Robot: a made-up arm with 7 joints. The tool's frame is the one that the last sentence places. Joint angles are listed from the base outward.
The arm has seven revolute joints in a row. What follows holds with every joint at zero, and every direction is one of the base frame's.
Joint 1 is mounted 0.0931 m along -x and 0.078 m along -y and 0.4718 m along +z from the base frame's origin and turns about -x.
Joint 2 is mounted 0.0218 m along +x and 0.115 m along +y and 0.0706 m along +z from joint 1 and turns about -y.
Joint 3 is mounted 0.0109 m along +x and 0.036 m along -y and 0.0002 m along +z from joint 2 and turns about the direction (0.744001, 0.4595, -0.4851).
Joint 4 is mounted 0.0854 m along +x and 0.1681 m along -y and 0.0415 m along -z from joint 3 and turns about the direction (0.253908, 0.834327, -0.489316).
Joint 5 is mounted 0.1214 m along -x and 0.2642 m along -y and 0.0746 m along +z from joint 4 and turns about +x.
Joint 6 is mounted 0.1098 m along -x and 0.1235 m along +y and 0.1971 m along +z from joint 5 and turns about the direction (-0.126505, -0.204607, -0.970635).
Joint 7 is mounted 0.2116 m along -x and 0.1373 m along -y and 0.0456 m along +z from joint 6 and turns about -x.
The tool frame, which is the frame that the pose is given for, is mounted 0.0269 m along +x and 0.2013 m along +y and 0.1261 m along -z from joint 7; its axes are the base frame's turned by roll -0.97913, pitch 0.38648 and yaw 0.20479 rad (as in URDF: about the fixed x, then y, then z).
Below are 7 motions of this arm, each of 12 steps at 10 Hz.
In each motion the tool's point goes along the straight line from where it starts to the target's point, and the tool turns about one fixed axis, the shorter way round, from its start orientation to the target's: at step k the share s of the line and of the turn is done. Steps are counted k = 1, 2, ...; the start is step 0. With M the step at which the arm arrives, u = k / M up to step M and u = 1 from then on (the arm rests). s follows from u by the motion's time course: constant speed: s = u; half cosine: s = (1 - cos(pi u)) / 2; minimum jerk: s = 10 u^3 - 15 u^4 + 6 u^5.
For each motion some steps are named. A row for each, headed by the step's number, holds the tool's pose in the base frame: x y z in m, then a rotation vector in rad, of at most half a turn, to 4 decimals.
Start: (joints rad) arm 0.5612 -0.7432 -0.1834 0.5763 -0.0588 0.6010 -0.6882
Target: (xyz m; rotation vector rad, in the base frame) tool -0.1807 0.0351 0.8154 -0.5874 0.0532 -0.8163
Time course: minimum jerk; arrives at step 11
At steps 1, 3, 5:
1: 0.1405 0.1657 0.7940 -1.0461 1.1909 -0.4947
3: 0.1009 0.1496 0.7966 -0.9978 1.0504 -0.5467
5: 0.0083 0.1119 0.8028 -0.8753 0.7217 -0.6543

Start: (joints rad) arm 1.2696 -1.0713 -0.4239 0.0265 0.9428 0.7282 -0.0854
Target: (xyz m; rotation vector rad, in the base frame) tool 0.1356 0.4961 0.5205 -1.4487 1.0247 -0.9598
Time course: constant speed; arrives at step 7
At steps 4, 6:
4: 0.1475 0.4086 0.6370 -1.3991 1.1579 -0.8744
6: 0.1396 0.4669 0.5593 -1.4328 1.0695 -0.9317

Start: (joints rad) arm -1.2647 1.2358 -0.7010 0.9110 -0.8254 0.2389 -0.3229
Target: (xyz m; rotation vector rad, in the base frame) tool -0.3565 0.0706 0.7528 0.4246 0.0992 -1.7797
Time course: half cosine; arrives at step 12
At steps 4, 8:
4: -0.3166 0.0294 0.6071 -0.0822 0.3457 -1.0166
8: -0.3432 0.0569 0.7042 0.2475 0.1905 -1.5326

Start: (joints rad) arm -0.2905 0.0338 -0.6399 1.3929 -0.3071 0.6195 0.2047
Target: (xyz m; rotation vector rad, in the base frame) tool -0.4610 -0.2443 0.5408 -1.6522 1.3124 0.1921
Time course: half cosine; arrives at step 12
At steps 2, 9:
2: -0.1484 -0.0812 0.8523 -1.2875 1.4855 -0.0900
9: -0.4119 -0.2187 0.5897 -1.5970 1.3434 0.1469

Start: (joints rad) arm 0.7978 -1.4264 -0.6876 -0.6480 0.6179 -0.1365 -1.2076
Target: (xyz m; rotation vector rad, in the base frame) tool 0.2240 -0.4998 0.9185 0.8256 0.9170 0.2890
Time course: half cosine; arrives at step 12
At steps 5, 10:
5: 0.2894 -0.2481 1.0497 0.5285 1.0591 0.6139
10: 0.2310 -0.4730 0.9325 0.7953 0.9336 0.3240

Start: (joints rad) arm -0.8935 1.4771 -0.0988 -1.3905 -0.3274 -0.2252 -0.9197
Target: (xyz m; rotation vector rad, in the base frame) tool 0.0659 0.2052 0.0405 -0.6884 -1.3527 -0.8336
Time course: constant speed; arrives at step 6
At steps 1, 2, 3, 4, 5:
1: 0.0910 -0.1043 0.0028 -1.2409 -1.5820 -0.8473
2: 0.0860 -0.0424 0.0104 -1.1279 -1.5402 -0.8483
3: 0.0810 0.0195 0.0179 -1.0161 -1.4962 -0.8474
4: 0.0760 0.0814 0.0254 -0.9056 -1.4502 -0.8446
5: 0.0709 0.1433 0.0330 -0.7964 -1.4024 -0.8400

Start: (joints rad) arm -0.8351 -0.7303 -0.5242 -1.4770 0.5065 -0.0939 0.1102
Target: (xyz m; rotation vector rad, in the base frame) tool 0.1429 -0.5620 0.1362 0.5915 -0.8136 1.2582
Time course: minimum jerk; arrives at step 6
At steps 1, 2, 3, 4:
1: 0.0080 -0.5340 0.1226 -0.3100 -1.4006 0.8435
2: 0.0324 -0.5391 0.1251 -0.1442 -1.3106 0.9346
3: 0.0730 -0.5475 0.1292 0.1294 -1.1447 1.0705
4: 0.1135 -0.5559 0.1332 0.3993 -0.9594 1.1867

